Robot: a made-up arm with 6 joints.
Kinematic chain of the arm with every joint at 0, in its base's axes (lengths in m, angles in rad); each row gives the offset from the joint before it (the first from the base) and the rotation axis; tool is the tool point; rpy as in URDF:
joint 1: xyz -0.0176 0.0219 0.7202 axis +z
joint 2: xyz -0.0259 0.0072 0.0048 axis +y
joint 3: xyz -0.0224 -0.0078 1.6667 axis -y
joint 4: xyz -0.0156 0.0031 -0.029 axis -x
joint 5: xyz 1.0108 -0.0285 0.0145 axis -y
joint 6: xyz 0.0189 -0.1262 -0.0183 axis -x
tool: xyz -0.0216 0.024 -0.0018 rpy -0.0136 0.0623 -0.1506
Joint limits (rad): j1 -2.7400..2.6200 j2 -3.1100..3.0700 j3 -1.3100..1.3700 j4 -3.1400..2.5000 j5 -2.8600..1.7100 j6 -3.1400..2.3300
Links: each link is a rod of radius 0.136 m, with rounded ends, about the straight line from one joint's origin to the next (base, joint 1, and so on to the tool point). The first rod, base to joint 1, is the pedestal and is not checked.
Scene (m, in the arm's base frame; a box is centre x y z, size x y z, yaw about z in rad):
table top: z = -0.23
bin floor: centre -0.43 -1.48 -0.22 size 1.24 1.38 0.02 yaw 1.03
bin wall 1: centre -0.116 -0.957 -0 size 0.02 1.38 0.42 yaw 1.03
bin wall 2: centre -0.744 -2.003 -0 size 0.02 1.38 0.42 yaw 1.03
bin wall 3: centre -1.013 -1.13 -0 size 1.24 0.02 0.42 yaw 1.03
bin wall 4: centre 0.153 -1.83 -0 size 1.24 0.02 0.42 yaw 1.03
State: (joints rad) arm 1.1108 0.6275 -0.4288 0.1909 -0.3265 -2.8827
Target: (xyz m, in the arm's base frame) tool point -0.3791 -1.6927 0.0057
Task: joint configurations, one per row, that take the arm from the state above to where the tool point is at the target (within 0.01 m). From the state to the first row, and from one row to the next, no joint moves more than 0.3 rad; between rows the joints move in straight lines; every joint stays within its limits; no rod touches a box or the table.
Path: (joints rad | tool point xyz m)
1: 0.8317 0.6689 -0.4041 0.1888 -0.3261 -2.8838 | 1.0995 0.9940 1.1818
2: 0.5525 0.7104 -0.3795 0.1867 -0.3257 -2.8850 | 1.3573 0.6689 1.1303
3: 0.2734 0.7518 -0.3548 0.1847 -0.3253 -2.8861 | 1.5180 0.2750 1.0771
4: -0.0057 0.7933 -0.3301 0.1826 -0.3249 -2.8872 | 1.5633 -0.1582 1.0219
5: -0.2849 0.8347 -0.3054 0.1805 -0.3245 -2.8884 | 1.4839 -0.5962 0.9651
6: -0.5640 0.8762 -0.2808 0.1784 -0.3240 -2.8895 | 1.2812 -1.0023 0.9064
7: -0.8431 0.9176 -0.2561 0.1763 -0.3236 -2.8906 | 0.9676 -1.3416 0.8462
8: -1.1223 0.9591 -0.2314 0.1743 -0.3232 -2.8918 | 0.5648 -1.5838 0.7845
9: -1.4014 1.0005 -0.2067 0.1722 -0.3228 -2.8929 | 0.1038 -1.7053 0.7214
10: -1.6805 1.0420 -0.1821 0.1701 -0.3224 -2.8940 | -0.3791 -1.6927 0.6569
11: -1.6808 1.2341 -0.1061 0.1832 -0.3215 -2.8915 | -0.3824 -1.7228 0.3356
12: -1.6811 1.4262 -0.0301 0.1963 -0.3205 -2.8890 | -0.3791 -1.6927 0.0057

